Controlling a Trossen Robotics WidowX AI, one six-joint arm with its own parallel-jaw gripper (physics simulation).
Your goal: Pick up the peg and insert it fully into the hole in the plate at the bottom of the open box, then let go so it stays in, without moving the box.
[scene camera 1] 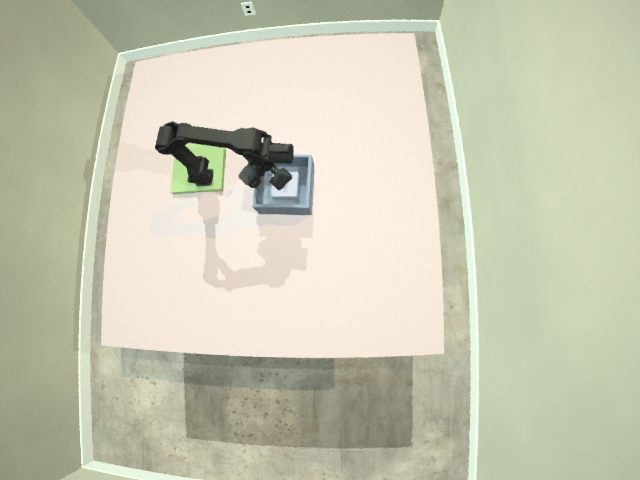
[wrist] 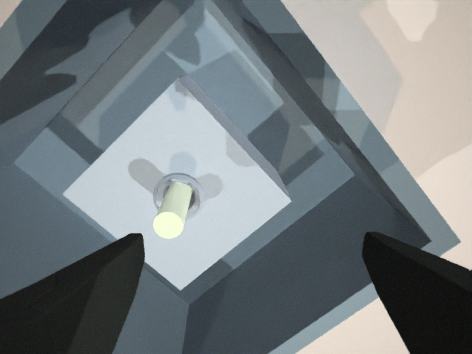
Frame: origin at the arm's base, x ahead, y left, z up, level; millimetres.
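Seen in the pictures: gripper, fingertip midpoint: (scene camera 1: 271, 172) (wrist: 254, 244); arm's base at its link origin: (scene camera 1: 204, 177).
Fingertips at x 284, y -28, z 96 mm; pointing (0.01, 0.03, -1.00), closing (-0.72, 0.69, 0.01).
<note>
Pixels of each thing's top centre, then the offset from my fingertips to it. "pt": a spot on its surface instead. Level surfaces: height alone.
- pale yellow peg at its top centre: (wrist: 168, 225) dx +34, dy -18, dz -33 mm
- ringed hole at a spot on its surface: (wrist: 157, 195) pt dx +39, dy -28, dz -61 mm
- light grey plate at its top centre: (wrist: 178, 199) (scene camera 1: 284, 183) dx +33, dy -18, dz -60 mm
- open blue-grey box at its top centre: (wrist: 166, 234) (scene camera 1: 282, 180) dx +33, dy -18, dz -23 mm
- large pale pink table top at its surface level: dz -121 mm
The pale yellow peg (wrist: 174, 210) stands in the ringed hole (wrist: 157, 195) of the light grey plate (wrist: 240, 195) (scene camera 1: 279, 193) in the wrist view. How deep its lower end sits is hidden. The plate lies at the bottom of the open blue-grey box (scene camera 1: 284, 210) (wrist: 415, 215). My gripper (scene camera 1: 266, 178) (wrist: 254, 244) is open and empty, above the box. In the wrist view the peg is apart from both fingers, nearer the left one. In the scene view the peg cannot be made out.
The arm's base stands on a green square mat (scene camera 1: 180, 181) left of the box. Box and mat are on a large pale pink table top (scene camera 1: 361, 206). The box's walls rise around the plate.
</note>
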